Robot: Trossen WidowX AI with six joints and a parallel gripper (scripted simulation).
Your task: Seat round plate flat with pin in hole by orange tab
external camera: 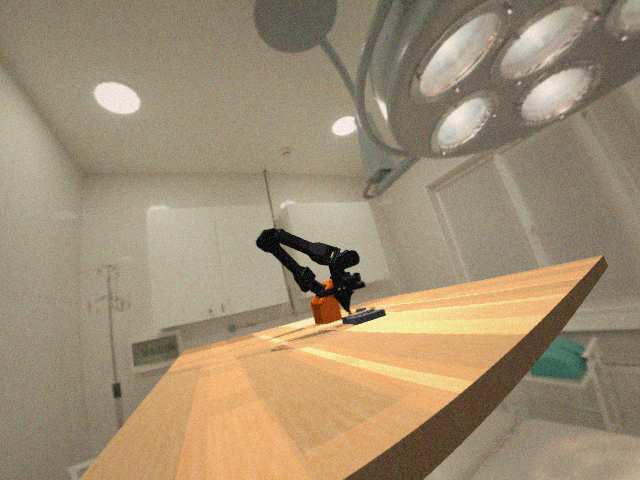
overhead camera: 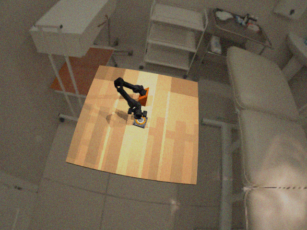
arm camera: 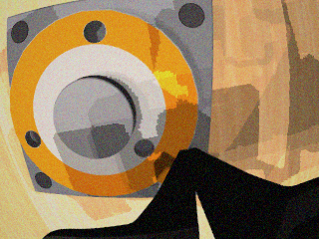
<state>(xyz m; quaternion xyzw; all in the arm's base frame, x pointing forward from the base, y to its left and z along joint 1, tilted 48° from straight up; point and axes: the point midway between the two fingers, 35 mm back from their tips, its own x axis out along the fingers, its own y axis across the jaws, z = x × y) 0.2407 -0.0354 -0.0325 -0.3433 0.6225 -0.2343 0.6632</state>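
Right now my gripper tip is 2 cm short of the grey square base, 5 cm to the right of it and 2 cm above it.
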